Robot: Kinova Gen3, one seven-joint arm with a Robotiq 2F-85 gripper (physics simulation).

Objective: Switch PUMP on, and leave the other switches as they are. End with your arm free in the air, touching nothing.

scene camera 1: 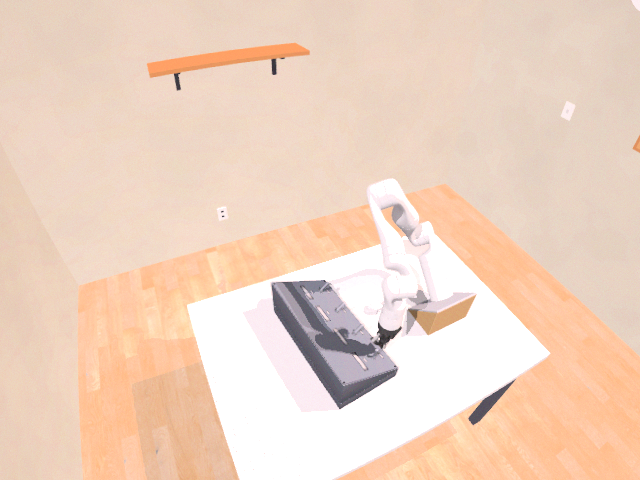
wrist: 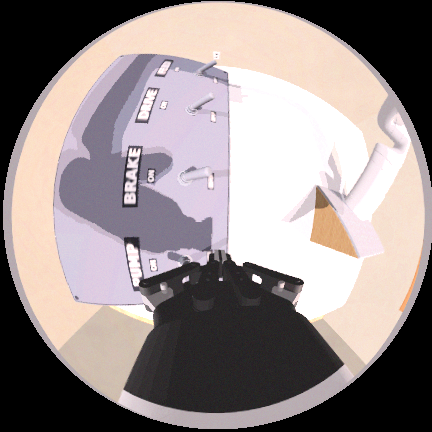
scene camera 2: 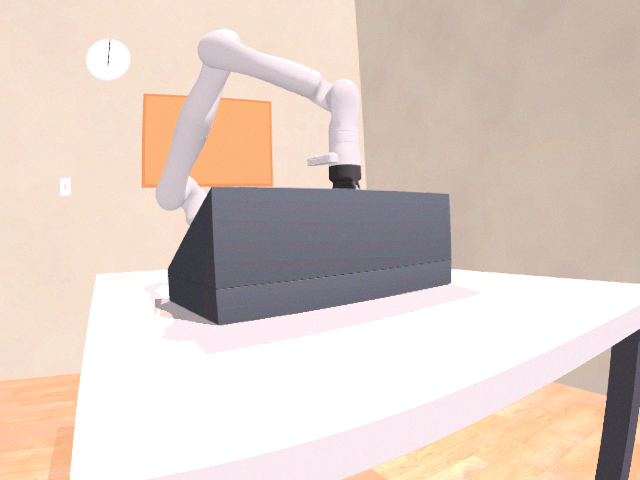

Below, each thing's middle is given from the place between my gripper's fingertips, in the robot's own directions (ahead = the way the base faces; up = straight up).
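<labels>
Dark grey switch box (scene camera 2: 250, 253): 13 cm to the right of my hand, 15 cm ahead of it and 2 cm below it.
</labels>
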